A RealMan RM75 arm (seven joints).
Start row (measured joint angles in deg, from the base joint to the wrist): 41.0, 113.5, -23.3, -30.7, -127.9, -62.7, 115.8
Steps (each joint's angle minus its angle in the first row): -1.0, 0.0, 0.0, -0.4, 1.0, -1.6, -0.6; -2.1, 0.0, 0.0, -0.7, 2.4, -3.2, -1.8; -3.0, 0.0, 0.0, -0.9, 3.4, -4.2, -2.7; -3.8, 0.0, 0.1, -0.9, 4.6, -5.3, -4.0; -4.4, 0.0, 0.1, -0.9, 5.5, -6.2, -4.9; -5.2, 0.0, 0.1, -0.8, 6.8, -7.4, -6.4; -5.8, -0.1, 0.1, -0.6, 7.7, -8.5, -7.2; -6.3, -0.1, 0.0, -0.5, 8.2, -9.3, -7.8; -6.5, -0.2, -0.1, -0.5, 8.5, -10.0, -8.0; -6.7, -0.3, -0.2, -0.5, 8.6, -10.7, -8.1; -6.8, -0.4, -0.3, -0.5, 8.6, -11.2, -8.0; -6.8, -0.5, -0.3, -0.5, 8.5, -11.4, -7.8; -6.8, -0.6, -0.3, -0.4, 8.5, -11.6, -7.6
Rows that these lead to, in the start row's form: 40.0, 113.5, -23.3, -31.1, -126.9, -64.3, 115.2; 38.9, 113.5, -23.3, -31.4, -125.5, -65.9, 114.0; 38.0, 113.5, -23.3, -31.6, -124.5, -66.9, 113.1; 37.2, 113.5, -23.2, -31.6, -123.3, -68.0, 111.8; 36.6, 113.5, -23.2, -31.6, -122.4, -68.9, 110.9; 35.8, 113.5, -23.2, -31.5, -121.1, -70.1, 109.4; 35.2, 113.4, -23.2, -31.3, -120.2, -71.2, 108.6; 34.7, 113.4, -23.3, -31.2, -119.7, -72.0, 108.0; 34.5, 113.3, -23.4, -31.2, -119.4, -72.7, 107.8; 34.3, 113.2, -23.5, -31.2, -119.3, -73.4, 107.7; 34.2, 113.1, -23.6, -31.2, -119.3, -73.9, 107.8; 34.2, 113.0, -23.6, -31.2, -119.4, -74.1, 108.0; 34.2, 112.9, -23.6, -31.1, -119.4, -74.3, 108.2
